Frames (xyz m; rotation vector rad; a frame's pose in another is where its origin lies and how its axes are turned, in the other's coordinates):
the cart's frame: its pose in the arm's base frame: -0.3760 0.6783 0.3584 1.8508 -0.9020 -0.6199
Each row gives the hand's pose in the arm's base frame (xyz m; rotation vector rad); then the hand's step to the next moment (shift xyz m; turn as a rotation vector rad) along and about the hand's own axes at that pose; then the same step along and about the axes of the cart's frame.
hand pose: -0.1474 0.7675 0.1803 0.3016 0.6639 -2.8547
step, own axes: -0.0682 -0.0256 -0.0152 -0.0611 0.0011 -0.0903
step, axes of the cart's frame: 0.0053 -0.0181 -0.0720 0.0069 -0.0956 -0.0521
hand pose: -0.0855 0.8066 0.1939 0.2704 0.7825 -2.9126
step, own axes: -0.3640 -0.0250 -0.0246 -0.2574 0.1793 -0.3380
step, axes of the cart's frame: 0.1653 -0.0703 -0.3185 0.1805 -0.4062 -0.1229
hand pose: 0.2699 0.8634 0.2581 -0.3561 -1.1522 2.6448
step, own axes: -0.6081 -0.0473 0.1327 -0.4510 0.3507 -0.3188
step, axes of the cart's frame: 0.5124 0.0788 -0.3477 0.4263 -0.4858 -0.1013
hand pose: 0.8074 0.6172 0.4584 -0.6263 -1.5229 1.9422
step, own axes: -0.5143 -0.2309 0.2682 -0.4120 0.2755 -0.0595
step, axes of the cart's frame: 0.5282 0.3323 -0.0174 0.4191 -0.2648 0.0585
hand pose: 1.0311 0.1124 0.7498 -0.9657 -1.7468 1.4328
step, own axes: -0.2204 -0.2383 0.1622 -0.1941 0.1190 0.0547
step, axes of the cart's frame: 0.1972 0.2800 0.1199 0.1876 -0.0936 0.1043
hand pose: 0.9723 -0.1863 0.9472 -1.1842 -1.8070 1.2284
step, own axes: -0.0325 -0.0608 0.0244 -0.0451 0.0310 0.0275
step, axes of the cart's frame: 0.0201 0.0652 0.0263 0.0406 -0.0243 0.0389
